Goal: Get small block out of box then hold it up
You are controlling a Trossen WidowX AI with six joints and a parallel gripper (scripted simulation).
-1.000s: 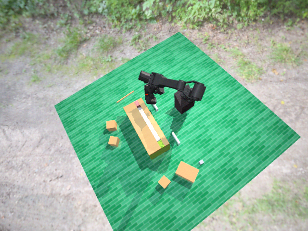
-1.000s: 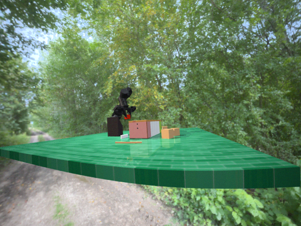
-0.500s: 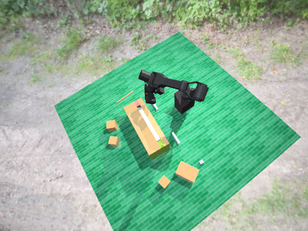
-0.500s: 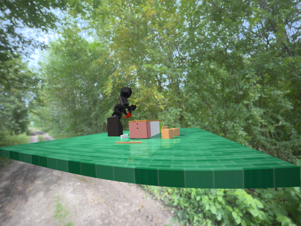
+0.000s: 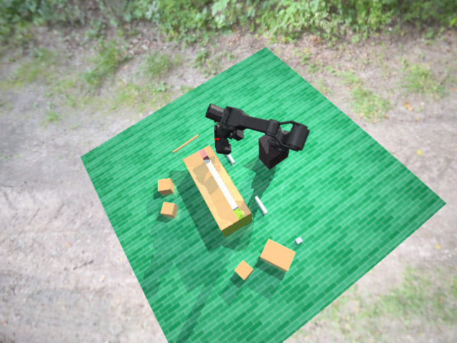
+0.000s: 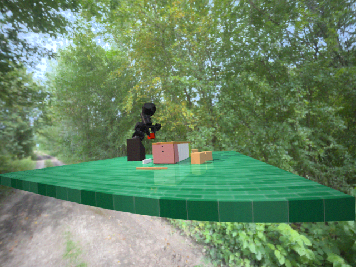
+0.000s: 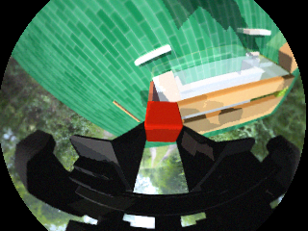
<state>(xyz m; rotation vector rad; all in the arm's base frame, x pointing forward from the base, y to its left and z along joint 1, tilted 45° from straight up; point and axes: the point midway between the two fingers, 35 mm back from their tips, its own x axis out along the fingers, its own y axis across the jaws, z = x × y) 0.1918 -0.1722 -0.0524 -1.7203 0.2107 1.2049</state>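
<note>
The red block lies 10 mm to the left of my gripper tip, 10 mm behind it and 10 mm above it. Also, from my gripper tip: flat tan block (510 mm to the left, 140 mm below, 130 mm ahead); then thin wooden stick (210 mm to the right, 170 mm below, 60 mm ahead); then tiny grey piece (530 mm to the left, 160 mm below, 20 mm ahead).
</note>
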